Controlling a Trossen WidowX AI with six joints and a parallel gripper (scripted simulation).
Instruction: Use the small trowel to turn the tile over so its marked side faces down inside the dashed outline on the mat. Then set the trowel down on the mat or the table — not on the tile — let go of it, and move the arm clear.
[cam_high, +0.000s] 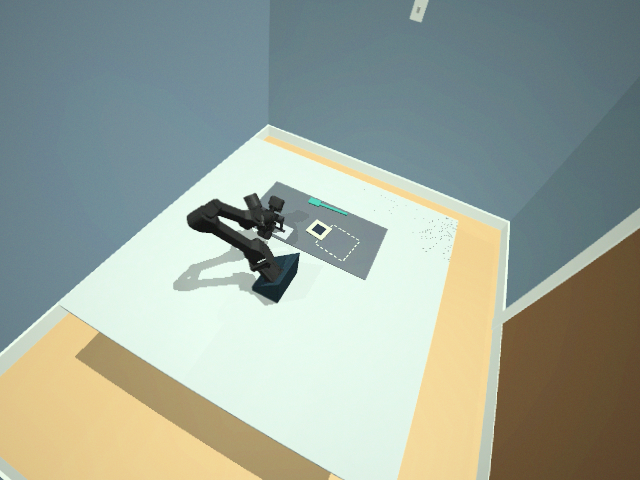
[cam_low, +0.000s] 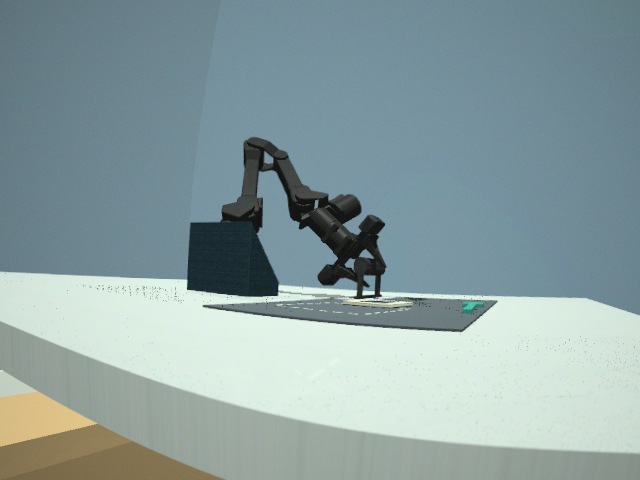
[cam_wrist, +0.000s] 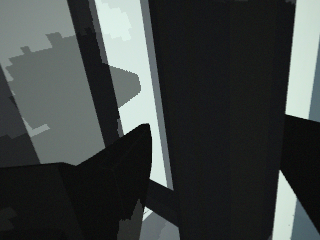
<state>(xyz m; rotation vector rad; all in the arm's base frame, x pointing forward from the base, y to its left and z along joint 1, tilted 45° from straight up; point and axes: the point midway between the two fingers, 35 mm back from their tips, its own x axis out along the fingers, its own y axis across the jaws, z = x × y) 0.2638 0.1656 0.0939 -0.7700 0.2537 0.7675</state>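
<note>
My gripper tip is 15 cm to the left of the dark grey mat, 11 cm short of it and 7 cm above it. Round my gripper tip: teal trowel (24 cm ahead, 12 cm to the right, 4 cm below); cream tile (18 cm to the right, 8 cm ahead, 4 cm below).
</note>
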